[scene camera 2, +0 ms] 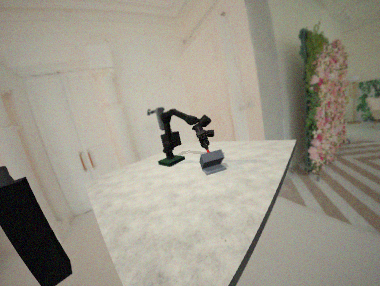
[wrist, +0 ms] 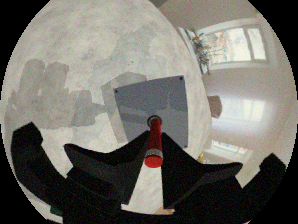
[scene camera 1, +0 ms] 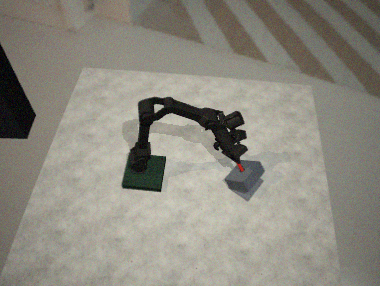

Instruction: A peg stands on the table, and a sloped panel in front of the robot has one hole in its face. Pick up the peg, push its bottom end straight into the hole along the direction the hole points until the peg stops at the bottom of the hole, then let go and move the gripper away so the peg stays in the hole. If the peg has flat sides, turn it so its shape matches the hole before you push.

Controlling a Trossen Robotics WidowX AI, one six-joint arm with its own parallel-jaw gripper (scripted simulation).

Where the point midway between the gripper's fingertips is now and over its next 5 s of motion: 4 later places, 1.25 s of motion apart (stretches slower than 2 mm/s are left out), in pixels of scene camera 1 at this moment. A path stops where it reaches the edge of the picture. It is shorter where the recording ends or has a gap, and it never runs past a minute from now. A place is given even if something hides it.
My gripper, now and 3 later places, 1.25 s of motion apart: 238,162; 239,164; 241,167; 234,154
